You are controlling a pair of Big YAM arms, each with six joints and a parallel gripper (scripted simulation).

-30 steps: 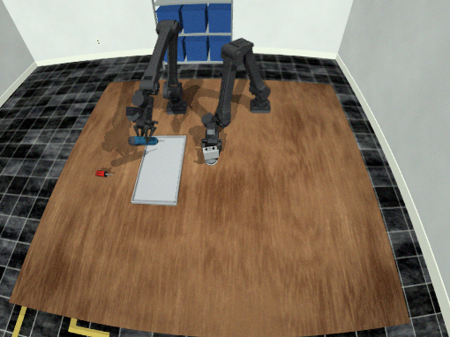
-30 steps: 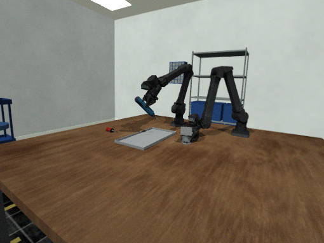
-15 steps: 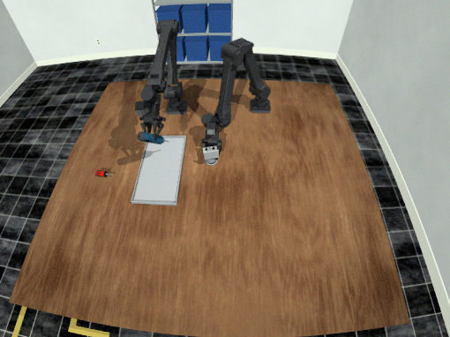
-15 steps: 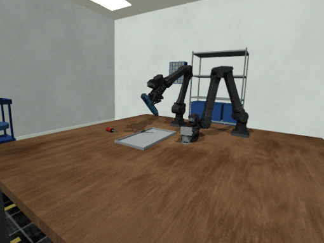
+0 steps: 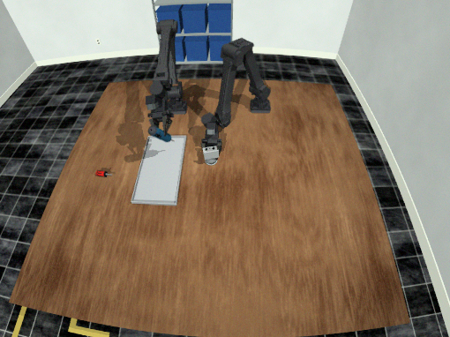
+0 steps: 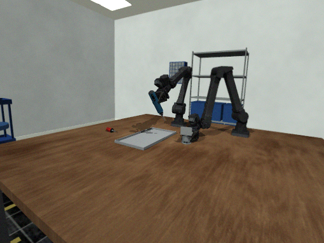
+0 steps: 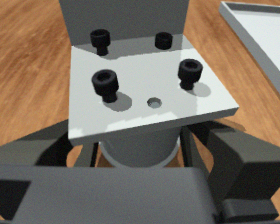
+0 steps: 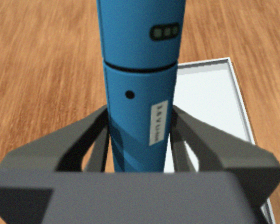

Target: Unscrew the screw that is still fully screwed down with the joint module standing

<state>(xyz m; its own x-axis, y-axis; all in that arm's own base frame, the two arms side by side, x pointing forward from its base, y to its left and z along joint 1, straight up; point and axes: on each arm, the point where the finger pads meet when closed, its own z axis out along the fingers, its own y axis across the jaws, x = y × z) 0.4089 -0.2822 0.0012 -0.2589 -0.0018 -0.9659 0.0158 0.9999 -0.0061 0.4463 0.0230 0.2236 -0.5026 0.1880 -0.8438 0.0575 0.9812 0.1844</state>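
The grey bracket lies 50 mm above my left hand. From my left hand the other things lie so: screw: 50 mm above, 20 mm behind, 10 mm to the left; then flat grey tray: 260 mm to the right, 50 mm ahead, 20 mm below; then small red-handled tool: 560 mm to the right, 90 mm ahead, 10 mm below.
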